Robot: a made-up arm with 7 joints. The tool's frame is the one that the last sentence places.
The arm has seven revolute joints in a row. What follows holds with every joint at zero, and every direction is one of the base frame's. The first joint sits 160 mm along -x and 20 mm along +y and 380 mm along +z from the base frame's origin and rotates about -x. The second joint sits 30 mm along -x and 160 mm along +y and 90 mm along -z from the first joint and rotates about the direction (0.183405, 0.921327, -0.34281). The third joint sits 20 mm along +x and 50 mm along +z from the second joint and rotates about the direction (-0.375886, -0.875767, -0.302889). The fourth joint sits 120 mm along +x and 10 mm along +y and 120 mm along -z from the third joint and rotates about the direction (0.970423, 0.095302, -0.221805). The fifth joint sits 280 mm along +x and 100 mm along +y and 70 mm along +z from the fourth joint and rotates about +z. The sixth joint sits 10 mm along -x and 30 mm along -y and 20 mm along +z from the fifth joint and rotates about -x. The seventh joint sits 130 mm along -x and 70 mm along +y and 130 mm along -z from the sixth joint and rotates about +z. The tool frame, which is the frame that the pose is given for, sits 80 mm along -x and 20 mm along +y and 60 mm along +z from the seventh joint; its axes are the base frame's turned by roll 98.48, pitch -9.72 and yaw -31.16 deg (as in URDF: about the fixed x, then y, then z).
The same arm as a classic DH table. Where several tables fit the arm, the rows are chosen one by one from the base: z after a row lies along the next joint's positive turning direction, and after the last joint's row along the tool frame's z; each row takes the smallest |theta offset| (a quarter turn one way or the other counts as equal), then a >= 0, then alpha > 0; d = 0 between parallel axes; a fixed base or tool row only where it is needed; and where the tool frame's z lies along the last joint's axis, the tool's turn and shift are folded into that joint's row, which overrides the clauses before.
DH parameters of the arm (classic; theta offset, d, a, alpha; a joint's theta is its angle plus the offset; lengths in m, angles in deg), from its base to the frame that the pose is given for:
base (fixed): 90 0.38 0.02 -90
joint 1: -69.59 0.2238 -0.0286 -100.57
joint 2: -67.98 0.1078 -0.0036 140.53
joint 3: 85.35 -0.0381 0.0808 -112.4
joint 4: 64.55 0.4565 0.0722 -102.82
joint 5: -5.61 0.1556 -0.03 -90
joint 6: 0 0.14 0.07 90
joint 7: 60.28 -0.0667 0.0794 -98.36
tool (fixed): -170.17 0.0225 0 0

